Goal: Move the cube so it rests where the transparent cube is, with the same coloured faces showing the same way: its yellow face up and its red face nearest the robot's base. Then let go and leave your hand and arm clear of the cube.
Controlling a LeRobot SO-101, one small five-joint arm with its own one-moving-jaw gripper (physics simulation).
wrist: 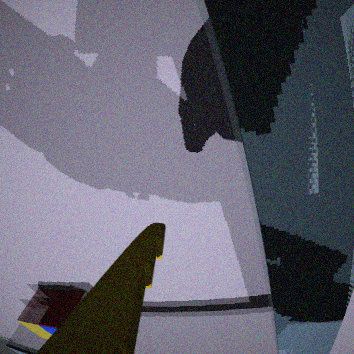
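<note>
My gripper is fully open. One notched dark olive jaw rises from the bottom of the wrist view, and the moving jaw is out of the picture. The cube shows at the lower left, left of the jaw and partly hidden behind it. A dark red face shows, with a thin yellow strip and a small blue patch below it. Greyish, see-through edges and small points show around its left and top sides; I cannot tell whether they belong to the transparent cube. Nothing is held.
A large, smooth blue-grey surface with a straight edge fills the right side. A dark band crosses the pale surface right of the jaw. Grey and black shadows cover the upper part, and a dark jagged shape lies at the top right.
</note>
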